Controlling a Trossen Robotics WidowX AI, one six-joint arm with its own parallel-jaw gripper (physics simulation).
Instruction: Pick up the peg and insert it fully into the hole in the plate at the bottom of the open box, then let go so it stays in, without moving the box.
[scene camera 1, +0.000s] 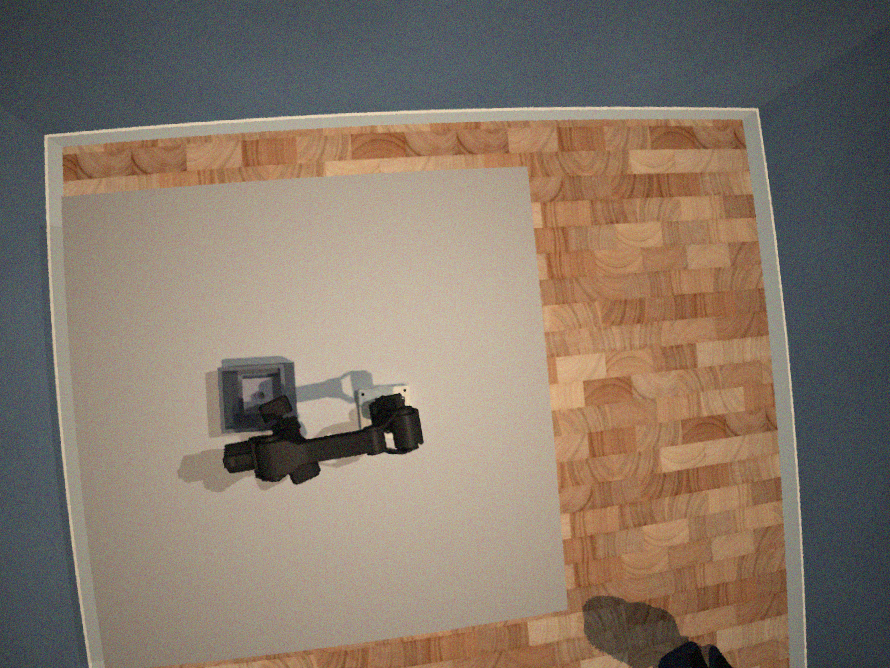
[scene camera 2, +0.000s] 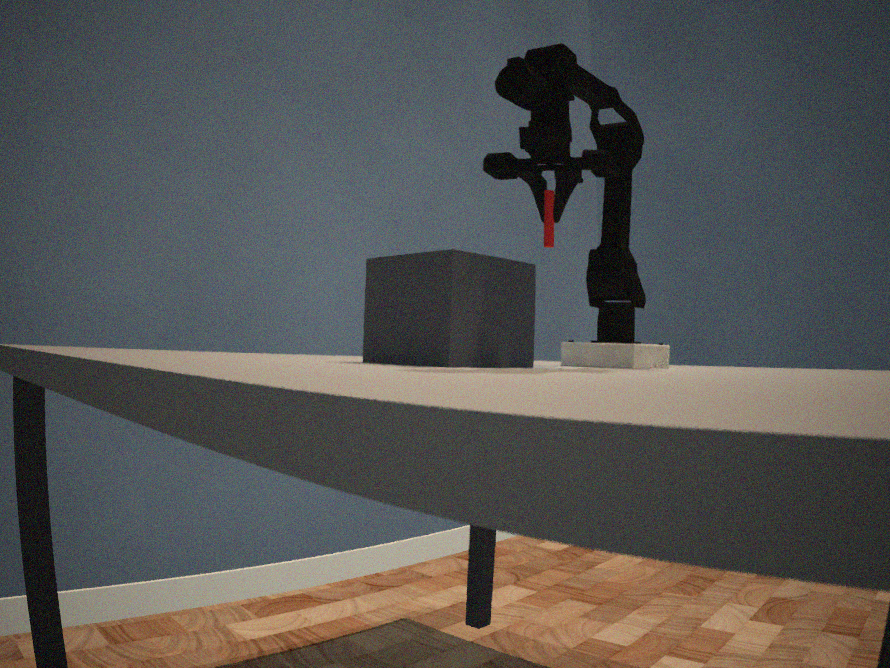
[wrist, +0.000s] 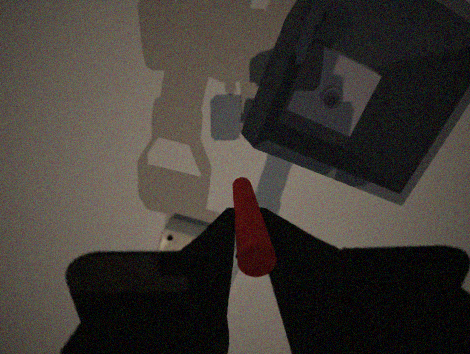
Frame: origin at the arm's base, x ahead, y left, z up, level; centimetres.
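Seen in the pictures: gripper, between the fingertips: (scene camera 2: 550, 222) (wrist: 245, 215); arm's base, origin of its link: (scene camera 1: 392, 407) (scene camera 2: 616, 343).
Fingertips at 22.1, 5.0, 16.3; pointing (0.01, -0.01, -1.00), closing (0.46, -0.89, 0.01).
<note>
Pixels of each thing's top centre, then the offset from my fingertips to it, as dx, dy, dz. "*": a spot on its surface instead. Level surfaces: height alone.
- red peg, centre of its top: (wrist: 258, 263) (scene camera 2: 548, 191) +0.5, +0.2, +4.5
- dark grey open box, centre of its top: (wrist: 381, 91) (scene camera 2: 451, 260) (scene camera 1: 252, 398) +12.0, -6.8, -6.3
- light plate, centre of its top: (wrist: 332, 98) (scene camera 1: 260, 395) +12.0, -6.8, -14.0
- round hole, a spot on its surface: (wrist: 330, 96) (scene camera 1: 259, 392) * +12.7, -7.3, -16.2
- table, height of its surface: dz -20.1
My gripper (scene camera 2: 549, 208) (wrist: 245, 215) is shut on the red peg (scene camera 2: 549, 228) (wrist: 247, 215). The peg hangs upright, its lower end higher than the box's top rim in scene camera 2. The dark grey open box (scene camera 1: 287, 388) (scene camera 2: 450, 309) (wrist: 367, 186) stands on the table beside the gripper. The light plate (scene camera 1: 250, 389) (wrist: 362, 82) at its bottom has a round hole (scene camera 1: 260, 394) (wrist: 330, 96). The peg is outside the box's outline in the wrist view. In scene camera 1 the arm hides the peg and the fingertips.
The arm's white base (scene camera 1: 364, 395) (scene camera 2: 596, 354) (wrist: 172, 243) stands on the table (scene camera 1: 323, 273) (scene camera 2: 287, 370) near the box. Arm shadows fall across the table and into the box. Part of a dark figure (scene camera 1: 693, 655) shows at the bottom right in scene camera 1, off the table.
</note>
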